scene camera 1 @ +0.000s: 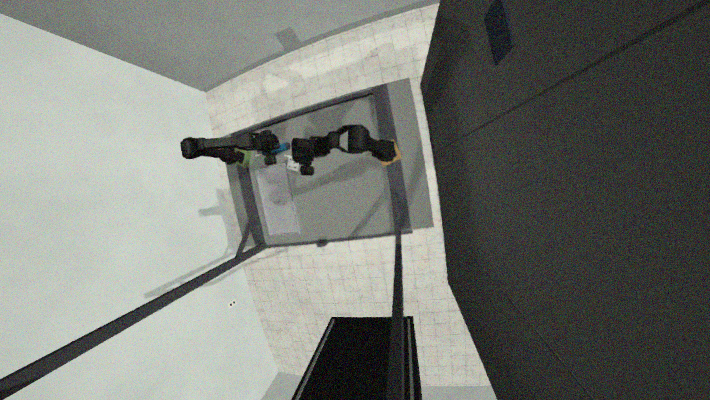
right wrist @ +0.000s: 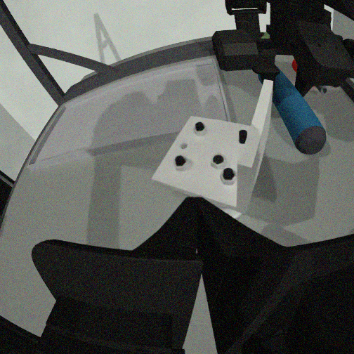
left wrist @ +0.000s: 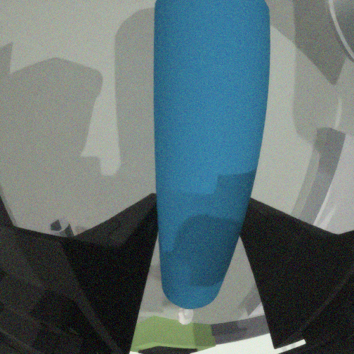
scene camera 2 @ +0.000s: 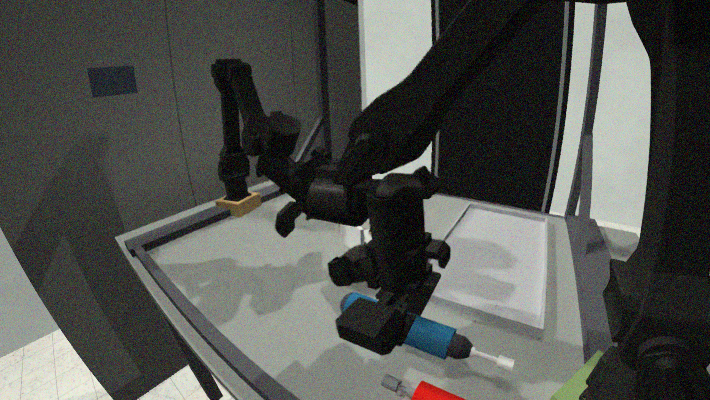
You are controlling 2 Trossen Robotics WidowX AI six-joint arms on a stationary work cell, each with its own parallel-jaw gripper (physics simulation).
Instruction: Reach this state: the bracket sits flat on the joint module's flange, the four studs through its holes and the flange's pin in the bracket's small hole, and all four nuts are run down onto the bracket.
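Places are measured from the left arm's base along level axes (x ahead, y left, z up), in metres.
Pixels of known places: left gripper, between the fingertips: (scene camera 1: 276, 150) (scene camera 2: 406, 333); right gripper, between the fingertips: (scene camera 1: 299, 163); left arm's base, origin of its link: (scene camera 1: 239, 157); right arm's base, origin of its link: (scene camera 1: 388, 152) (scene camera 2: 237, 196).
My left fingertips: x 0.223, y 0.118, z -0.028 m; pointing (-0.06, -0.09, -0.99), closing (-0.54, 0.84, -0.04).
Ahead of a thing's pixels: the offset from my left fingertips to its top centre. "*": to the spot under its first point.
The white bracket (scene camera 1: 293, 165) (scene camera 2: 352, 236) (right wrist: 165, 172) lies with its plate up on the joint module, mostly hidden below it. In the right wrist view three studs carry nuts; the stud (right wrist: 243, 136) by the upright wall looks bare. Another nut (right wrist: 218, 159) shows on the plate beside one corner nut. The small hole (right wrist: 183, 145) looks filled. My left gripper (scene camera 2: 402, 316) (left wrist: 198, 202) is shut on the blue nut driver {* dx -0.039, dy -0.012, dz +0.029 m} (scene camera 2: 432, 334) (left wrist: 210, 110) (right wrist: 295, 107), tilted low beside the bracket, its socket {dx -0.098, dy -0.062, dz +0.019 m} (scene camera 2: 505, 362) pointing away. My right gripper (right wrist: 192, 204) is shut and empty near the plate's edge.
A white tray {dx +0.100, dy -0.284, dz +0.007 m} (scene camera 1: 280, 220) (scene camera 2: 530, 265) (right wrist: 65, 135) lies beside the bracket. A red driver {* dx -0.103, dy +0.030, dz +0.025 m} (scene camera 2: 434, 392) lies near the green arm base (scene camera 1: 245, 158) (scene camera 2: 575, 381) (left wrist: 172, 332). The orange arm base (scene camera 1: 398, 152) (scene camera 2: 241, 206) is at the far side.
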